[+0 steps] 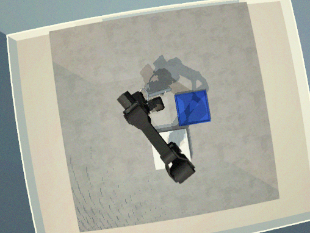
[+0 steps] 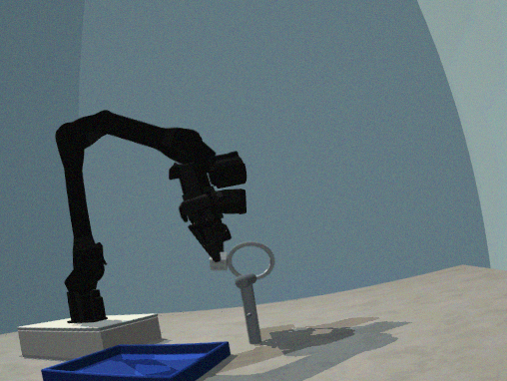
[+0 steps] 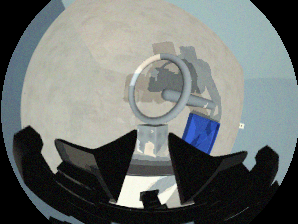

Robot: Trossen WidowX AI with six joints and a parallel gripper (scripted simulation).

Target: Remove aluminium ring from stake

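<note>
Now: gripper tip 90 mm past the blue tray, 250 mm to the left of it and 130 mm above it. Round my gripper tip: aluminium ring: 50 mm ahead.
</note>
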